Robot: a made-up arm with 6 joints. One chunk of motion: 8 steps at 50 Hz.
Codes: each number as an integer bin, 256 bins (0 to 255) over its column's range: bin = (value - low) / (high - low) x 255, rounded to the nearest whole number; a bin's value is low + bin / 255 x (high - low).
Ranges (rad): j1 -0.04..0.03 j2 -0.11..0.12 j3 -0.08..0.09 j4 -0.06..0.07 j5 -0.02..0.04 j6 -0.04..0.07
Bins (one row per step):
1: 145 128 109 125 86 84
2: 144 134 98 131 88 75
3: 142 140 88 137 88 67
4: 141 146 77 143 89 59
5: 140 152 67 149 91 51
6: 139 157 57 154 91 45
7: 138 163 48 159 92 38
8: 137 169 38 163 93 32
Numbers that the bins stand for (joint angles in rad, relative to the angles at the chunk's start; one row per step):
1: -0.0002 0.0055 -0.0073 0.0037 0.0002 -0.0038
2: -0.0005 0.0109 -0.0147 0.0068 0.0007 -0.0076
3: -0.0010 0.0163 -0.0213 0.0098 0.0007 -0.0111
4: -0.0013 0.0217 -0.0287 0.0129 0.0009 -0.0145
5: -0.0016 0.0271 -0.0353 0.0160 0.0014 -0.0180
6: -0.0018 0.0316 -0.0420 0.0185 0.0014 -0.0206
7: -0.0021 0.0370 -0.0480 0.0211 0.0016 -0.0236
8: -0.0024 0.0424 -0.0547 0.0231 0.0019 -0.0262

